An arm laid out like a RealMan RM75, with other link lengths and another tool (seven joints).
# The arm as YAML. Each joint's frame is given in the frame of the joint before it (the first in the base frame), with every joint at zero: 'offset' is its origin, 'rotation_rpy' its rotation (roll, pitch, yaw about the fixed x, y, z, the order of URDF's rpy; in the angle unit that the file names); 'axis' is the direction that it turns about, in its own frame. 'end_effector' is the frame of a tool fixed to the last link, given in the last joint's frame.
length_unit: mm
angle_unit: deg
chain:
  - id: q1
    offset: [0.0, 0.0, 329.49]
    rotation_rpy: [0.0, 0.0, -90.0]
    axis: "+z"
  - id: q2
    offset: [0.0, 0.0, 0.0]
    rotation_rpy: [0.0, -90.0, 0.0]
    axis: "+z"
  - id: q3
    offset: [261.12, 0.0, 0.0]
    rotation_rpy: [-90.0, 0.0, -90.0]
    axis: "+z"
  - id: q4
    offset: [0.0, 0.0, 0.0]
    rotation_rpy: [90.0, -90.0, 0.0]
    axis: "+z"
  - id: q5
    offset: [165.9, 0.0, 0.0]
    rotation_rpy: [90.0, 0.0, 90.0]
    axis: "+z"
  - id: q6
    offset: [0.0, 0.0, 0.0]
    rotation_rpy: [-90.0, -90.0, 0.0]
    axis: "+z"
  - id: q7
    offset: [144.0, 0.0, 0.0]
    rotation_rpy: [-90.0, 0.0, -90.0]
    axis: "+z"
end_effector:
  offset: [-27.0, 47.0, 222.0]
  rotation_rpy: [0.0, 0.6, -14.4]
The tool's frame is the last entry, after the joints.
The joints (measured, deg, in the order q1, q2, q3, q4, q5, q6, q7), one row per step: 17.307 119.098 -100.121 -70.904 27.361 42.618 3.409; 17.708 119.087 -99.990 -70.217 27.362 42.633 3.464; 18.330 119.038 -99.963 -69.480 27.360 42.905 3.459; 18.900 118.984 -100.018 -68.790 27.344 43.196 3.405; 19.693 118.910 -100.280 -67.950 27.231 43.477 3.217; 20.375 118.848 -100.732 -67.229 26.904 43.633 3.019; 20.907 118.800 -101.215 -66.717 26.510 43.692 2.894; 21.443 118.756 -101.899 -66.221 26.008 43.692 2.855; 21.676 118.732 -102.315 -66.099 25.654 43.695 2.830; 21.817 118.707 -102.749 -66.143 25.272 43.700 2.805; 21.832 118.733 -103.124 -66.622 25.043 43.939 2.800; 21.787 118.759 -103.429 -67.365 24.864 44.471 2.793; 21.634 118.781 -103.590 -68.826 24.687 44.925 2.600; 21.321 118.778 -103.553 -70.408 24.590 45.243 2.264; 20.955 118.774 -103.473 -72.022 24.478 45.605 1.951; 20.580 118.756 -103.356 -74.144 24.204 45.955 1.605; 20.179 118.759 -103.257 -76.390 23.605 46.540 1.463; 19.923 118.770 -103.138 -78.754 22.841 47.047 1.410; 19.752 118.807 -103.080 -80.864 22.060 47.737 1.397; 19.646 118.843 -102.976 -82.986 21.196 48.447 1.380
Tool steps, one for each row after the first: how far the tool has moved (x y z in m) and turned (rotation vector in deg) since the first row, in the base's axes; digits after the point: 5 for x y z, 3 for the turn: 0.00216 -0.00023 -0.00047 -0.157 -0.161 -0.303; 0.00393 -0.00074 -0.00152 -0.627 -0.505 -0.482; 0.00578 -0.00166 -0.00269 -1.173 -0.910 -0.603; 0.00718 -0.00202 -0.00421 -1.968 -1.616 -0.396; 0.00856 -0.00215 -0.00535 -2.757 -2.517 0.043; 0.00940 -0.00183 -0.00603 -3.381 -3.352 0.555; 0.01001 -0.00152 -0.00698 -4.068 -4.291 1.194; 0.00994 -0.00105 -0.00719 -4.412 -4.847 1.661; 0.00944 -0.00042 -0.00720 -4.705 -5.380 2.198; 0.00682 -0.00013 -0.00790 -4.981 -5.604 2.748; 0.00370 -0.00047 -0.00862 -5.320 -5.751 3.237; -0.00389 0.00264 -0.00794 -5.267 -5.685 4.340; -0.01154 0.00644 -0.00610 -4.958 -5.502 5.445; -0.01879 0.00983 -0.00390 -4.616 -5.319 6.463; -0.02915 0.01567 -0.00001 -3.993 -5.154 7.960; -0.03854 0.02082 0.00485 -3.368 -5.214 9.338; -0.04980 0.02772 0.01091 -2.521 -5.325 10.960; -0.05934 0.03279 0.01619 -1.922 -5.570 12.331; -0.06908 0.03828 0.02229 -1.237 -5.903 13.744
